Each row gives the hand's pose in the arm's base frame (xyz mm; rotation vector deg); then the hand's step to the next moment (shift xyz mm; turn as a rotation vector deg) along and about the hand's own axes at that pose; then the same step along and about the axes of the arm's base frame.
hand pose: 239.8 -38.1 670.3 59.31 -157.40 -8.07
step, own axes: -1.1 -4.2 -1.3 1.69 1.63 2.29
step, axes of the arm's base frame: 3.8 -2.4 0.4 -2.79 0.15 -1.71
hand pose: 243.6 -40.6 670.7 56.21 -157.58 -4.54
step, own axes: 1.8 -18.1 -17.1 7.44 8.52 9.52
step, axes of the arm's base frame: 13.7 -14.8 14.8 -13.01 1.70 -6.82
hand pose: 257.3 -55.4 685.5 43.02 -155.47 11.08
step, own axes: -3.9 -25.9 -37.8 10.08 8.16 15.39
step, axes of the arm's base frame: 26.7 -12.2 35.4 -16.53 -1.11 -11.43
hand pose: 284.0 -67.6 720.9 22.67 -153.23 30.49
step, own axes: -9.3 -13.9 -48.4 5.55 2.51 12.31
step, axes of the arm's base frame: 28.1 9.6 41.7 -9.62 -3.97 -8.96
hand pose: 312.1 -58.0 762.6 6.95 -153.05 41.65
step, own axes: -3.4 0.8 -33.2 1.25 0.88 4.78
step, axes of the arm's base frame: 13.9 17.4 24.9 -2.88 -1.63 -3.77
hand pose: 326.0 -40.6 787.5 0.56 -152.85 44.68
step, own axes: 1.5 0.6 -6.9 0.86 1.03 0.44
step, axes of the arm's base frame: 0.9 4.3 5.6 -1.06 0.72 -0.59
